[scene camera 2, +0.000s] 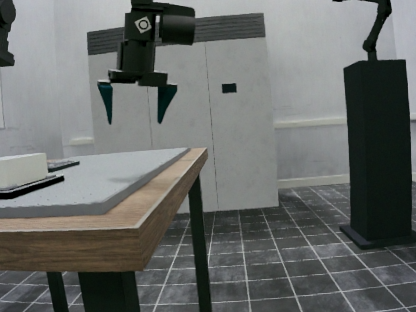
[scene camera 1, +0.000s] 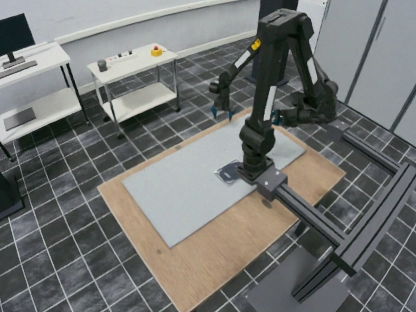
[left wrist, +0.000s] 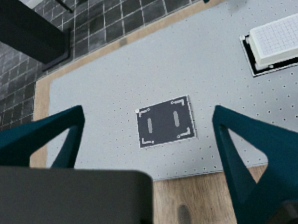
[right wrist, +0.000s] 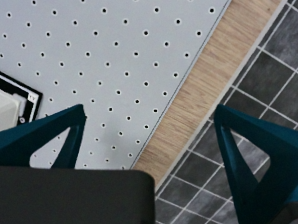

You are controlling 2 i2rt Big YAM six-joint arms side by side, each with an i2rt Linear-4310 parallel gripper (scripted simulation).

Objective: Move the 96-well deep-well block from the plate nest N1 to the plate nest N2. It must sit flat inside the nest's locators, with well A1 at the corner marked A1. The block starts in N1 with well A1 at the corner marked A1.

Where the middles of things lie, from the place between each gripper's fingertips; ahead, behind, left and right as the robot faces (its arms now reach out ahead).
Now: the plate nest N2 (left wrist: pixel 164 130) 300 mm behind my right hand (scene camera 2: pixel 135 123), 180 mm to the left of it and 90 mm below it.
The plate nest N2 lies 360 mm below my left hand, 110 mm to the left of it and 100 mm ahead of it.
